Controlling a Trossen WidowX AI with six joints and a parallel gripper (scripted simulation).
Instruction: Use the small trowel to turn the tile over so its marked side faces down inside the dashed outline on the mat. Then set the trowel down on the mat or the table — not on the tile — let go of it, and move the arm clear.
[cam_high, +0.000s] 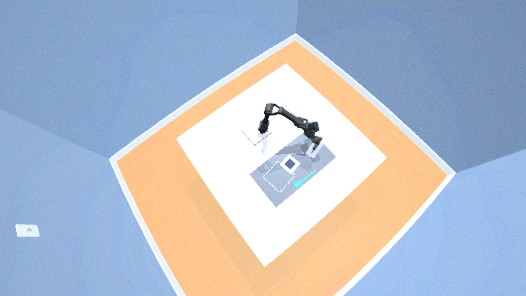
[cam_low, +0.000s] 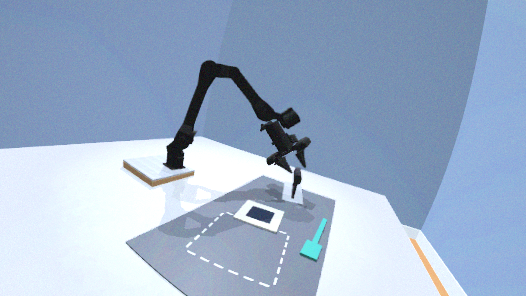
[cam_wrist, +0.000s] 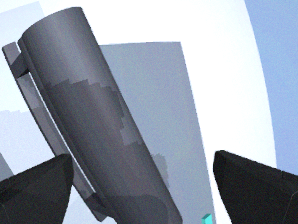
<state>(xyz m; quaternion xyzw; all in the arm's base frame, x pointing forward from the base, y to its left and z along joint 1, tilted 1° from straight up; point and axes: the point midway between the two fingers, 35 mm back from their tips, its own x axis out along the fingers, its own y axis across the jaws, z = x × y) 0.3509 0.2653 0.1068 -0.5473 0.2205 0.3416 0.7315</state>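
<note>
Right now the tan tile is 260 mm to the right of my gripper tip and 90 mm below it. The rest, counted from my gripper tip: grey mat 20 mm ahead, 240 mm to the right, 110 mm below; teal trowel 160 mm ahead, 250 mm to the right, 90 mm below.
</note>
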